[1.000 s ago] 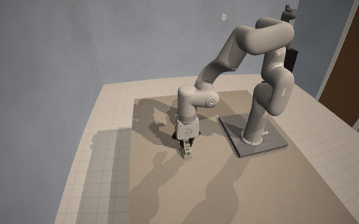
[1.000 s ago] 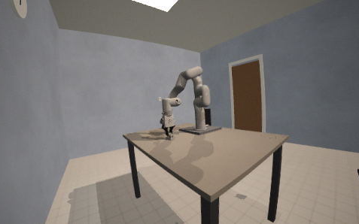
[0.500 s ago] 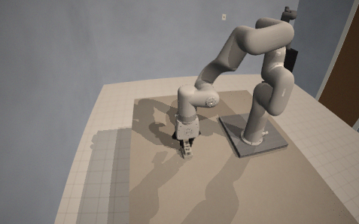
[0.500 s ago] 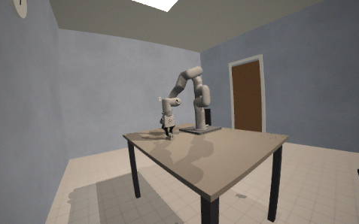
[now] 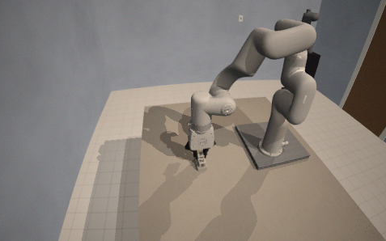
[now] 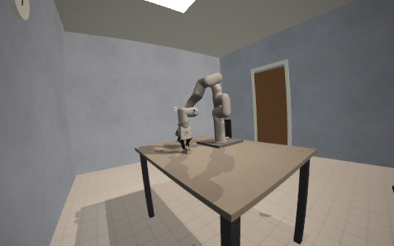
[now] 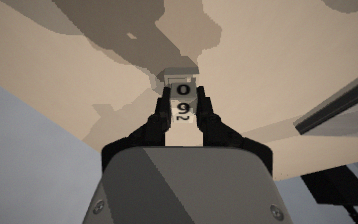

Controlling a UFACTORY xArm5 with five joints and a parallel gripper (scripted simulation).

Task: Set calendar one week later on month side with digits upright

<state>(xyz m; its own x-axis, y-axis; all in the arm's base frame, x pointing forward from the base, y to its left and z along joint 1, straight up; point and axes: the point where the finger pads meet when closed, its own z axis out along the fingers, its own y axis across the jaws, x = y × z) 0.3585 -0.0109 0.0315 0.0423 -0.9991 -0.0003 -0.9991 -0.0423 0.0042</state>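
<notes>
My gripper is now 20 mm to the right of the calendar tray and 40 mm above it.
</notes>
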